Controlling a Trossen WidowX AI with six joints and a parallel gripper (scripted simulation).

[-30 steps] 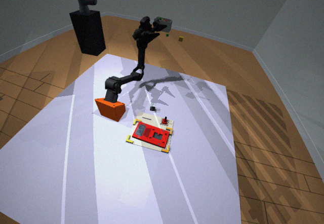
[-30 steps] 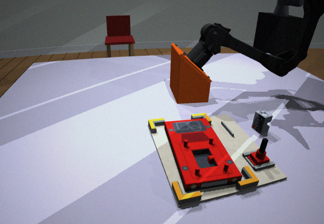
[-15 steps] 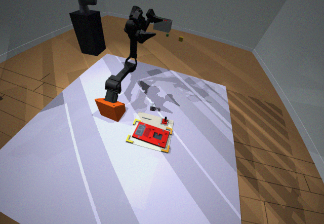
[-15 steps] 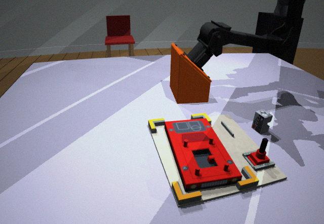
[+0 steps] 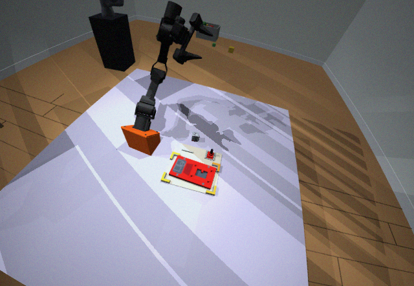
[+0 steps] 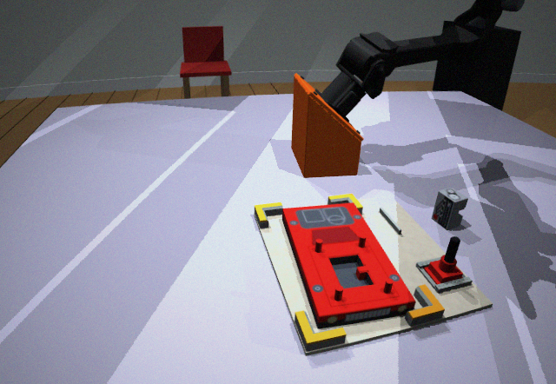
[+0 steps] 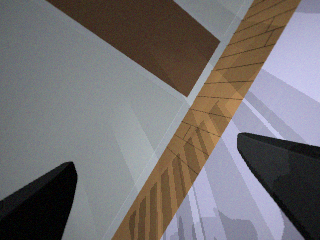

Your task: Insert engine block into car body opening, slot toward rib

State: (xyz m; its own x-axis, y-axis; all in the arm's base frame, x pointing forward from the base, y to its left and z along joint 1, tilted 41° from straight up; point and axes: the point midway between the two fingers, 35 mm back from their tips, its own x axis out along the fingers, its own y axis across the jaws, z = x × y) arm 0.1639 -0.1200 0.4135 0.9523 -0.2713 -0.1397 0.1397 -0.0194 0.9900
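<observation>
Right now the grey engine block is 2 cm ahead of my gripper tip, 7 cm to the right of it and 45 cm below it. The rest, counted from my gripper tip: black post: 12 cm ahead, 16 cm to the right, 44 cm below.
</observation>
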